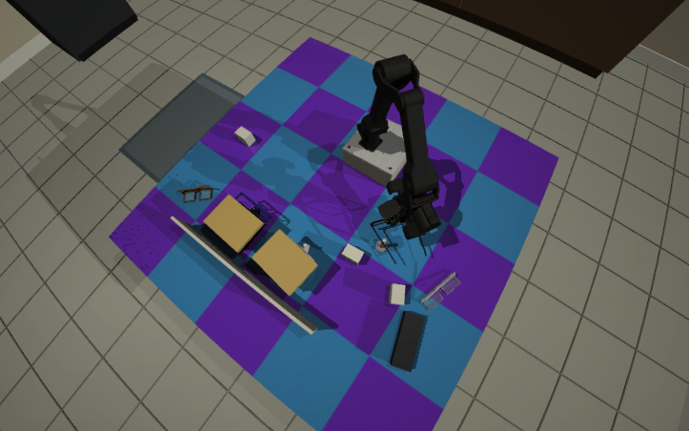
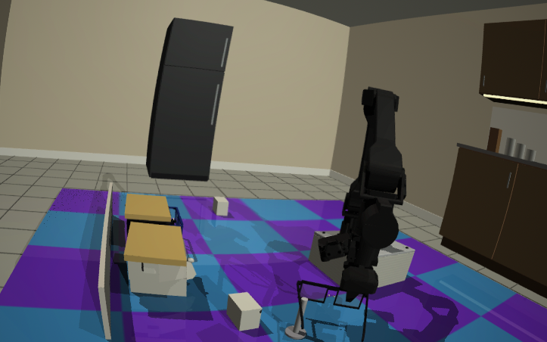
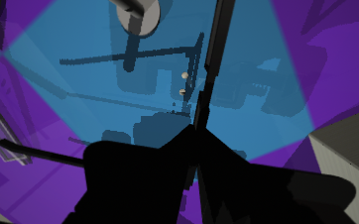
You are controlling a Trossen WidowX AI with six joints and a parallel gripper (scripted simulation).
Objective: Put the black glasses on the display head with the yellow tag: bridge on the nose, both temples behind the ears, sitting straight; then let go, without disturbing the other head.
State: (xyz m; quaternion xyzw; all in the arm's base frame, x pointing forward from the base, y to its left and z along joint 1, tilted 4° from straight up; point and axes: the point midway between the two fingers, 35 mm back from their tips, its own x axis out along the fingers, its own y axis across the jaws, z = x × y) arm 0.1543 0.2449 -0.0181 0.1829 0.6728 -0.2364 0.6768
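My gripper tip is 100 mm short of the metal post, 40 mm above it and 10 mm to the right of it. Also, from my gripper tip: black case (290 mm ahead, 250 mm to the left, 40 mm below); white panel (470 mm ahead, 290 mm to the right, 10 mm below).
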